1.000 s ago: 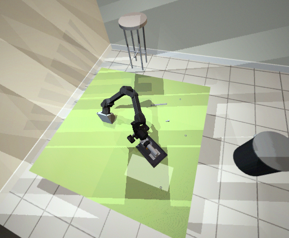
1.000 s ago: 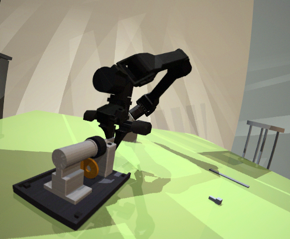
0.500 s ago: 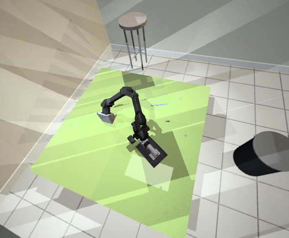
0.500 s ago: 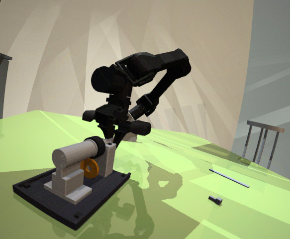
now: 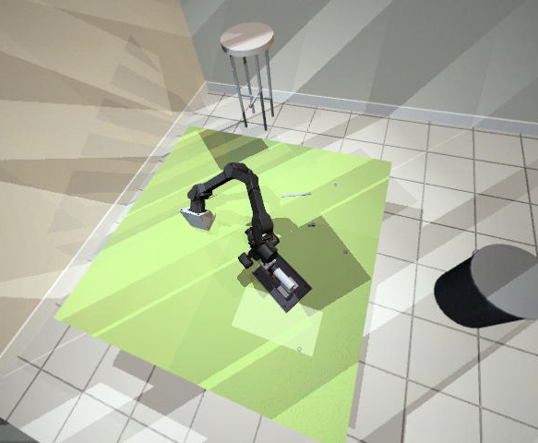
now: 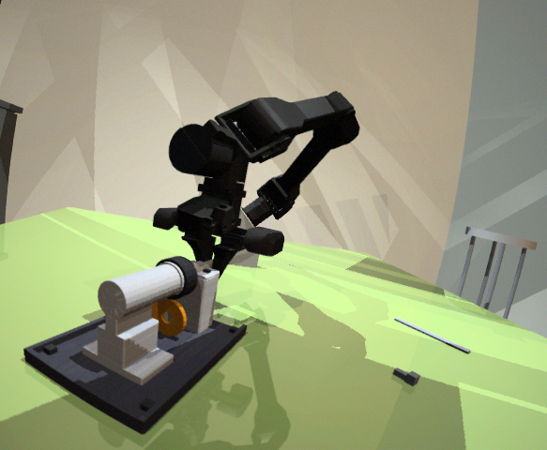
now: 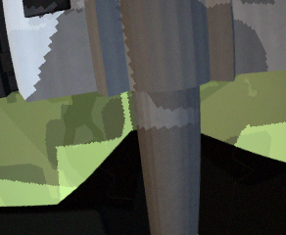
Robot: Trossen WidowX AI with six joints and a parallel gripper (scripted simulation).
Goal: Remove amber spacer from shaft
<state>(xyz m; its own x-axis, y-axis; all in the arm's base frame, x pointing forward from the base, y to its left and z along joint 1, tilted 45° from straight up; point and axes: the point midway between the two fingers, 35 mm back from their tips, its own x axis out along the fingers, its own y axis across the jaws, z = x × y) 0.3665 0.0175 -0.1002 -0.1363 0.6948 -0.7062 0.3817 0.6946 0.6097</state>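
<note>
Now: gripper tip 4 cm short of the grey shaft, 2 cm to the left of it and 3 cm below it. The rest, counted from my gripper tip: black spacer: 9 cm ahead, 4 cm to the right, 3 cm above; amber spacer: 9 cm ahead, 4 cm to the right, 1 cm below.
</note>
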